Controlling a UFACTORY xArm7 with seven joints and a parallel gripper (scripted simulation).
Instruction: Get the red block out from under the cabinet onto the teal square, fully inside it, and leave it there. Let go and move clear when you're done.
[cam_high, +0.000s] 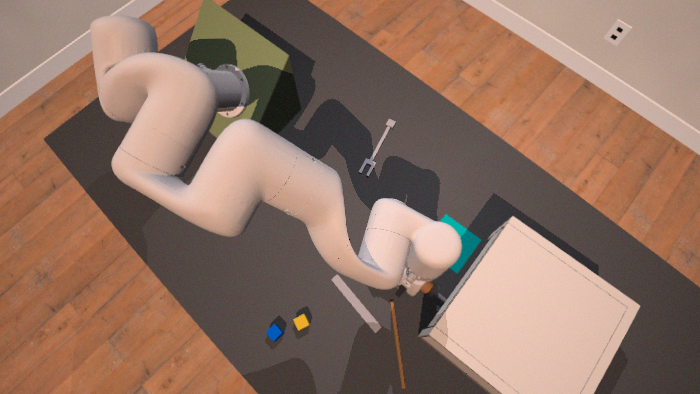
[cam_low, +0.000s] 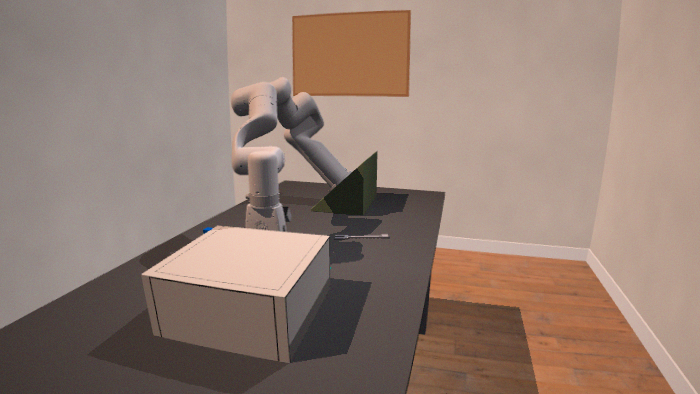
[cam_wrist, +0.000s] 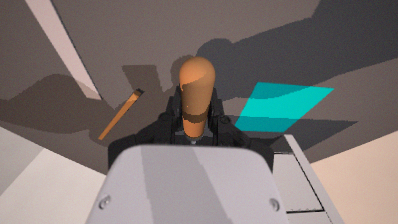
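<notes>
The teal square is 120 mm to the left of my hand, 20 mm below it and 20 mm ahead of it. Also, from my hand: flat grey strip: 130 mm to the right, 50 mm behind, 20 mm below; wooden stick: 130 mm to the right, 70 mm ahead, 20 mm below; hook tool: 130 mm ahead, 40 mm to the left, 10 mm below.
</notes>
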